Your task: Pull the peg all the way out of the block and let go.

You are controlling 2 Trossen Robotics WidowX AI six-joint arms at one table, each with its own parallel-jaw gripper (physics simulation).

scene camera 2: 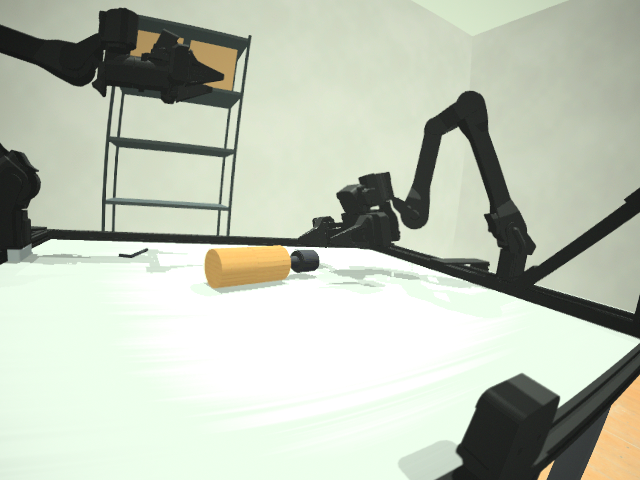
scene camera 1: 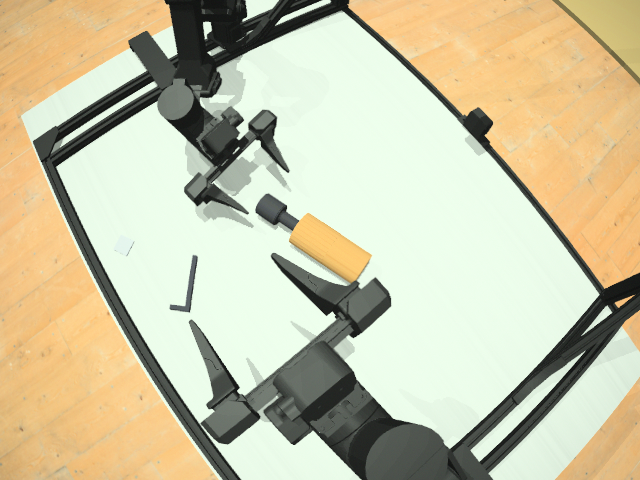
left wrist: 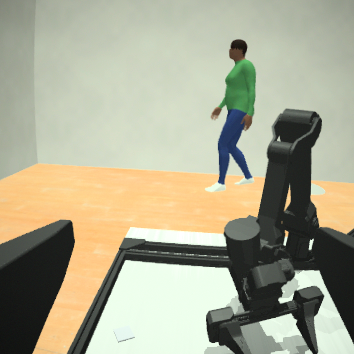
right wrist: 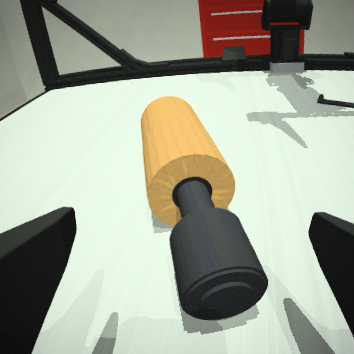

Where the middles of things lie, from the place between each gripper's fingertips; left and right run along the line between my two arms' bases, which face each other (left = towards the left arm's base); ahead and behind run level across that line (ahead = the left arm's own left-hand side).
Labels:
The orange wooden cylinder block (scene camera 2: pixel 224 267) lies 32 cm below my left hand, 16 cm behind it and 10 cm to the right of it. From my left hand the other things lie so: black peg (scene camera 1: pixel 273 210) (32 cm below, 16 cm to the right, 11 cm behind).
My right gripper is now 2 cm past the black peg, 5 cm to the right of it and 4 cm above it. The rest, counted from my right hand: orange wooden cylinder block: 6 cm behind, 11 cm to the left, 4 cm below.

